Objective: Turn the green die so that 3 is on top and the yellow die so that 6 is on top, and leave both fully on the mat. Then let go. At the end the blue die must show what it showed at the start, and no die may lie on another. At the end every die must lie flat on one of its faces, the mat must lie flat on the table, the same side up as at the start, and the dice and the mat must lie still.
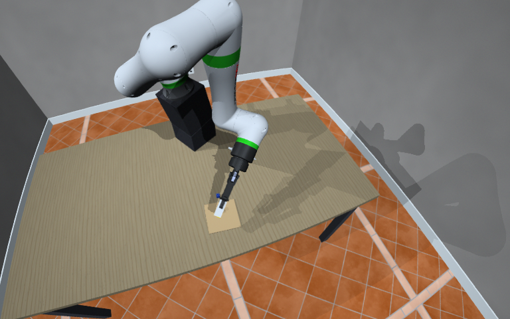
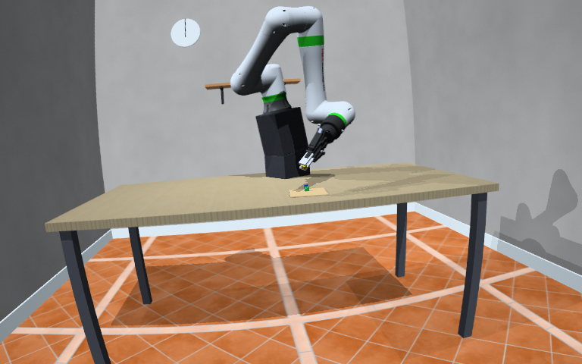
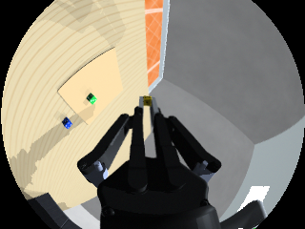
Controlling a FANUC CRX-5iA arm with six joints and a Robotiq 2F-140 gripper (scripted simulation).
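The green die lies 110 mm below my hand and 50 mm behind it. Round my hand: tan mat (120 mm below, 20 mm behind); then blue die (120 mm below, 120 mm behind, 10 mm to the left); then yellow die (20 mm below, 20 mm ahead, 10 mm to the right).
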